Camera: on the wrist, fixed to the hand. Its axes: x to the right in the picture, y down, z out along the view.
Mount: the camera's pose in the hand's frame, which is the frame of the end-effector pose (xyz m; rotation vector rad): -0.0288 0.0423 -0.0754 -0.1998 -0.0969 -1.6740
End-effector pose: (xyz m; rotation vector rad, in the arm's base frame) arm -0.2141 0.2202 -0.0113 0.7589 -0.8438 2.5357
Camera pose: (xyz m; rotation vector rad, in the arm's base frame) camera -0.2401 0.2313 -0.0979 0.9072 -0.1858 0.9116
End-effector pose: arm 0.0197 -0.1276 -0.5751 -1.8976 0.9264 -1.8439
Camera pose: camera -0.0614 -0.1248 -0.6165 1.8282 0.5730 1.2517
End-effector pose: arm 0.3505 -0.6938 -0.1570 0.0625 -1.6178 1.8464
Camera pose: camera 0.3803 -0.6394 -0.2237 1.0514 -1.0406 0.3648
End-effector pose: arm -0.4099 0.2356 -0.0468 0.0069 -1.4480 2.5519
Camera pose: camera -0.3820 0.2736 -0.1248 0.8797 -0.9066 1.0164
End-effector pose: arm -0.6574 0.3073 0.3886 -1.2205 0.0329 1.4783
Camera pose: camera -0.6462 0.2260 0.3490 -0.8144 -0.9793 0.0362
